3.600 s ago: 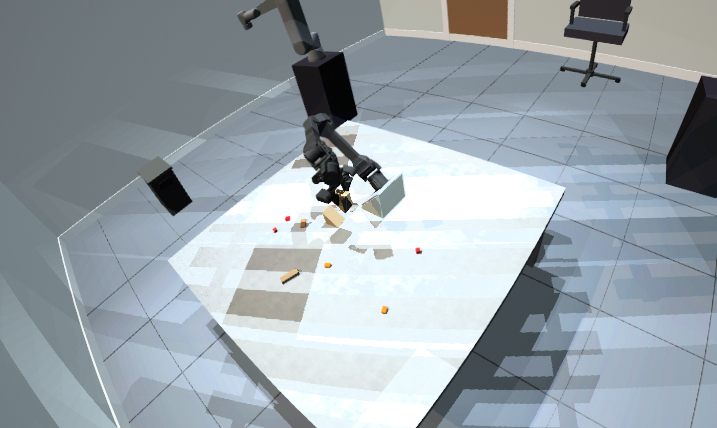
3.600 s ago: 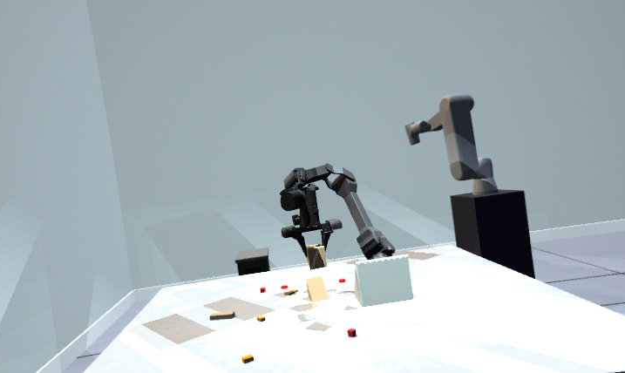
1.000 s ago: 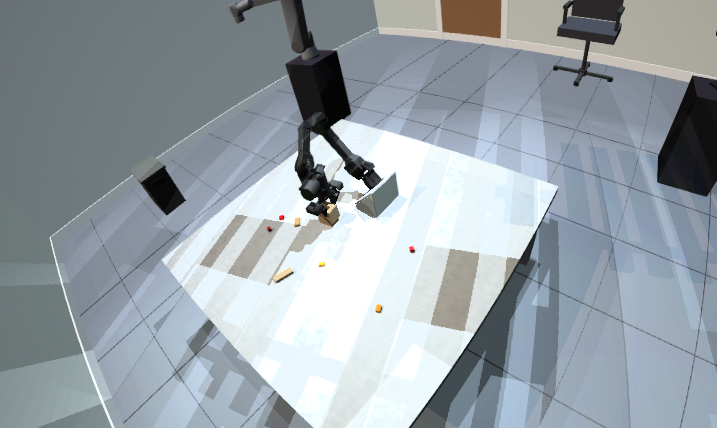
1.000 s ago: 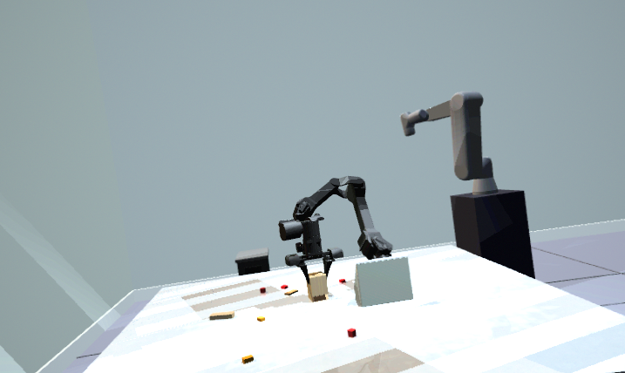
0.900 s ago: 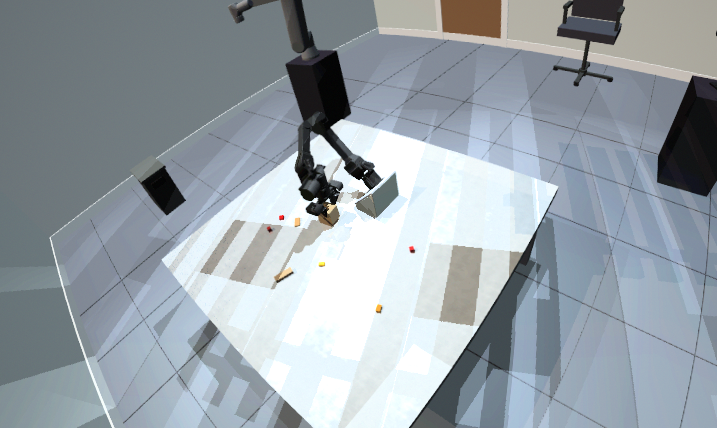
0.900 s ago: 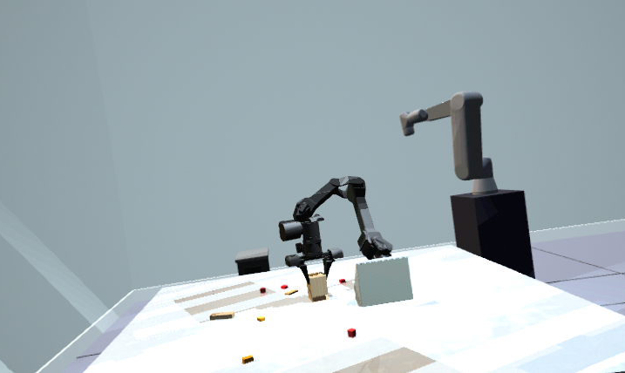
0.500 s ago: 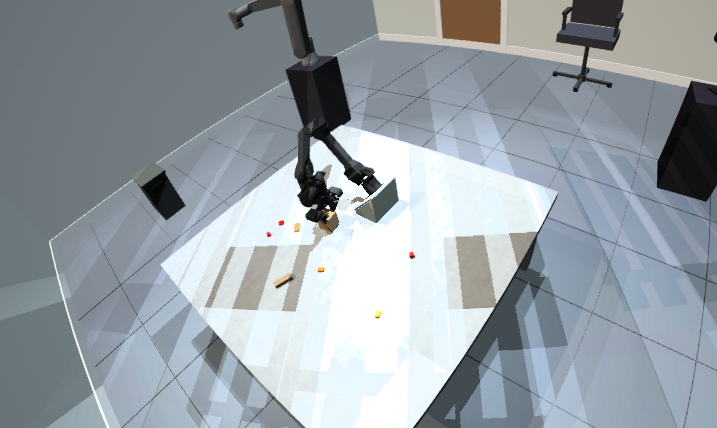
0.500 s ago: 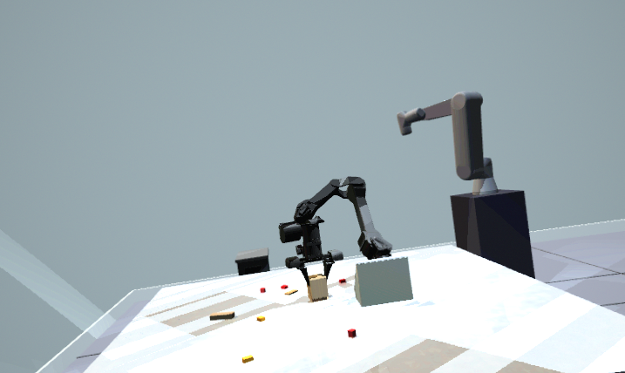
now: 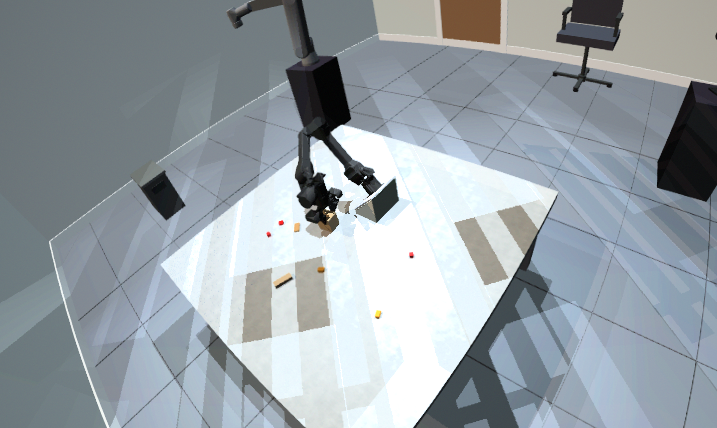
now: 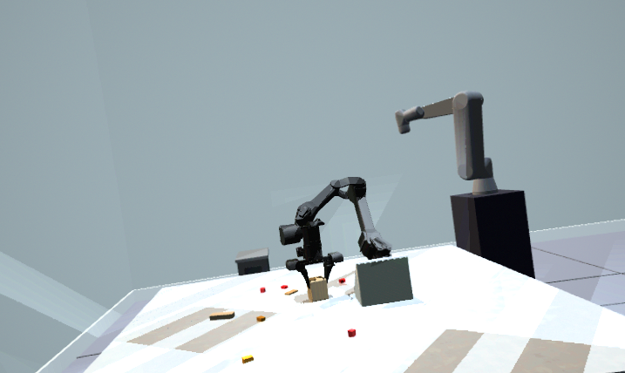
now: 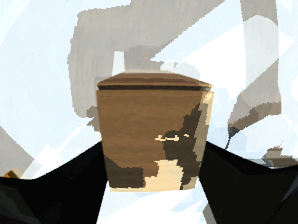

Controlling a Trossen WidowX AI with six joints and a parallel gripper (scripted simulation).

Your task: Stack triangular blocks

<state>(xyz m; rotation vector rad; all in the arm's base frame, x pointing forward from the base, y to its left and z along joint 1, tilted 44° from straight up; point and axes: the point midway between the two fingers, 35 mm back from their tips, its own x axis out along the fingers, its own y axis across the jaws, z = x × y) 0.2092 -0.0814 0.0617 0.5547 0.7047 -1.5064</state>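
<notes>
Now: gripper tip 10 mm to the right of the tan triangular block and 10 mm below it. The rest, counted from my gripper tip: tan bar: 320 mm ahead, 20 mm to the left, 30 mm below.
</notes>
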